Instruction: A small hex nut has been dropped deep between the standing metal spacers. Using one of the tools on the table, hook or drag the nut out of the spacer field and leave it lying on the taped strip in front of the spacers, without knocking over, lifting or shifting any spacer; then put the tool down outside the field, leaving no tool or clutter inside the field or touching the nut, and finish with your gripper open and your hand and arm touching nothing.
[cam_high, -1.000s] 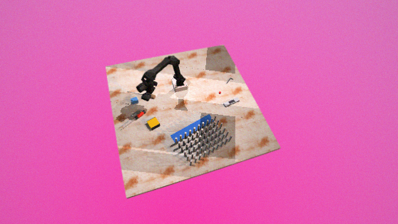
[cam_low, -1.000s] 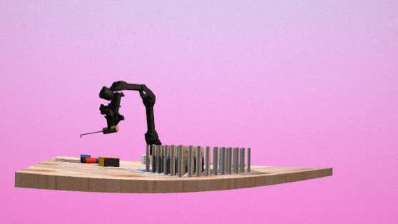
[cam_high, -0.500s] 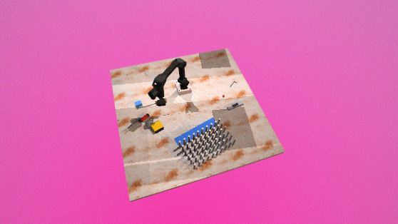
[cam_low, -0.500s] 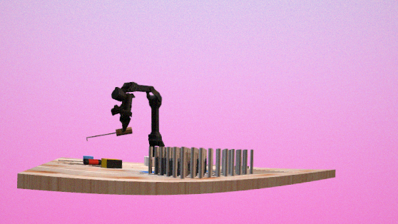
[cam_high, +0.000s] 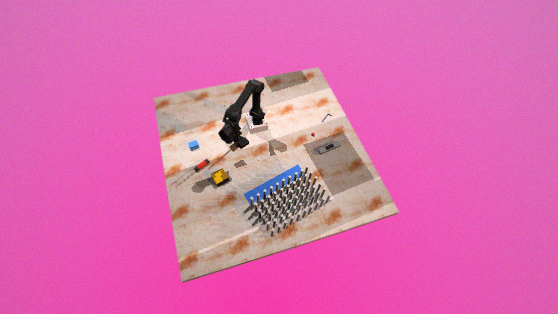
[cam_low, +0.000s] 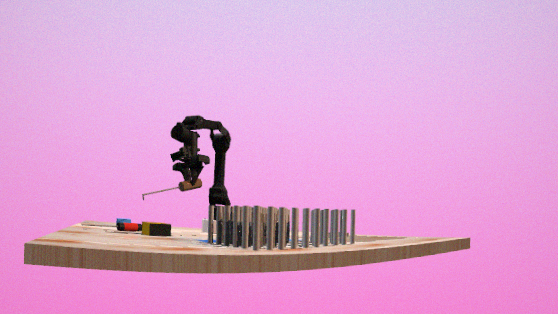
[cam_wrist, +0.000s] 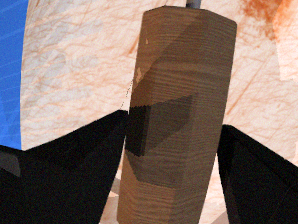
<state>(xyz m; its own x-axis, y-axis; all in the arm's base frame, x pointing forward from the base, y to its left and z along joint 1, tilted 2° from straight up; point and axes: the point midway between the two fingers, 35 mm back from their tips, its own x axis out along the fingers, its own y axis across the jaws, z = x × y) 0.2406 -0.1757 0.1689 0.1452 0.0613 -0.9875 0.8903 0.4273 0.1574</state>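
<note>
Right now the blue taped strip is 20 cm ahead of my gripper tip, 19 cm to the left of it and 19 cm below it. Also, from my gripper tip: blue block (16 cm behind, 26 cm to the right, 17 cm below); yellow block (10 cm ahead, 13 cm to the right, 17 cm below); brown-handled tool (5 cm ahead, 9 cm to the right, 3 cm below).
</note>
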